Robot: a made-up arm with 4 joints.
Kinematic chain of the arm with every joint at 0, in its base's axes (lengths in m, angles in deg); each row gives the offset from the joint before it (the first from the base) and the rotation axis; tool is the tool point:
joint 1: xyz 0 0 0.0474 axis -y
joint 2: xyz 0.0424 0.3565 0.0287 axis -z
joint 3: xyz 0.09 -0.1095 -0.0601 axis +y
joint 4: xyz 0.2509 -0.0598 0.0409 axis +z
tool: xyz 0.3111 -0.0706 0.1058
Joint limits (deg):
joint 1: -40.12..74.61
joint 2: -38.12..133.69
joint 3: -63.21..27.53
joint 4: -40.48..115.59
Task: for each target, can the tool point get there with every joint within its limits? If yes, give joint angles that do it. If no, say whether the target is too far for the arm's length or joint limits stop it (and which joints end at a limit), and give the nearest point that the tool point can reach.
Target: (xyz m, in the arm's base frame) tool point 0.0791 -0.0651 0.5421
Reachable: yes | joints 13.36 46.64 -42.75 10.64
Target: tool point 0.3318 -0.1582 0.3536
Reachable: yes | joints -14.65 44.18 -30.33 2.02
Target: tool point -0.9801 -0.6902 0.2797
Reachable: no: too far | nearest point -0.4563 -0.1546 0.1556 | short by 0.759 m
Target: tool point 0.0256 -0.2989 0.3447
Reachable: yes | joints 55.34 43.26 -3.59 -17.20
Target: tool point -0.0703 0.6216 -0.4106
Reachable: no: joint limits stop it (at a limit: joint 1, joint 2, joint 3) | nearest point 0.2264 0.7598 -0.2489 | short by 0.365 m
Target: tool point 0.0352 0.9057 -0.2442
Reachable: no: joint limits stop it (at a limit: joint 1, joint 2, joint 3) | nearest point 0.2116 0.7519 -0.2156 | short by 0.236 m
